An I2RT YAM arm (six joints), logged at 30 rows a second.
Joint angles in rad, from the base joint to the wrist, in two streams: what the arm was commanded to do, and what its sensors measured. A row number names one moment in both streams.
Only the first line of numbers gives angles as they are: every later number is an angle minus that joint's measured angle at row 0.
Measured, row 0: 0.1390, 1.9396, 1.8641, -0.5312, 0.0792, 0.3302
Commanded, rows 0 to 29: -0.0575, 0.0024, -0.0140, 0.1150, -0.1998, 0.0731; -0.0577, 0.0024, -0.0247, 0.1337, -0.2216, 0.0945; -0.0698, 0.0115, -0.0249, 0.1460, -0.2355, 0.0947; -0.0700, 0.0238, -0.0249, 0.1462, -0.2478, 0.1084; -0.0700, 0.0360, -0.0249, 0.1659, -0.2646, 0.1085; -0.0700, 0.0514, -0.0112, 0.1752, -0.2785, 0.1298; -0.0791, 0.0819, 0.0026, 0.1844, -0.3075, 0.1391; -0.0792, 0.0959, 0.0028, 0.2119, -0.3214, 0.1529; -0.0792, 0.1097, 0.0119, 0.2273, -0.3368, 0.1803; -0.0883, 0.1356, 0.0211, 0.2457, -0.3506, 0.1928; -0.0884, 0.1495, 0.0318, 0.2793, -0.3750, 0.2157; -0.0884, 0.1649, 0.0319, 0.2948, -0.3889, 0.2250; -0.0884, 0.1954, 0.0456, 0.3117, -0.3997, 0.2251; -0.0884, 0.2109, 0.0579, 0.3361, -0.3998, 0.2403; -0.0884, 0.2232, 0.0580, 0.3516, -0.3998, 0.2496; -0.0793, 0.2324, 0.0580, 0.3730, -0.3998, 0.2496; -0.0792, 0.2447, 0.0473, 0.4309, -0.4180, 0.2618; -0.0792, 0.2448, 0.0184, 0.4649, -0.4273, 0.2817; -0.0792, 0.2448, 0.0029, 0.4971, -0.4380, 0.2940; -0.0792, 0.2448, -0.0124, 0.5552, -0.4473, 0.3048; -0.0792, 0.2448, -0.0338, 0.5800, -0.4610, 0.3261; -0.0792, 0.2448, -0.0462, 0.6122, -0.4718, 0.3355; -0.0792, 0.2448, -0.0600, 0.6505, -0.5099, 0.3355; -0.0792, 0.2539, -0.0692, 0.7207, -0.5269, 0.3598; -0.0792, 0.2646, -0.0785, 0.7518, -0.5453, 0.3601; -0.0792, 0.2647, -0.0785, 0.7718, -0.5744, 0.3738; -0.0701, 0.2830, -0.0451, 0.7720, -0.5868, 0.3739; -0.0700, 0.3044, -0.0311, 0.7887, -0.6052, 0.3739; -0.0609, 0.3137, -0.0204, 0.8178, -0.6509, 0.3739; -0.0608, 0.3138, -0.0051, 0.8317, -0.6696, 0.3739
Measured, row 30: -0.1266, 0.2922, -0.0664, 0.6496, -0.4742, 0.3441
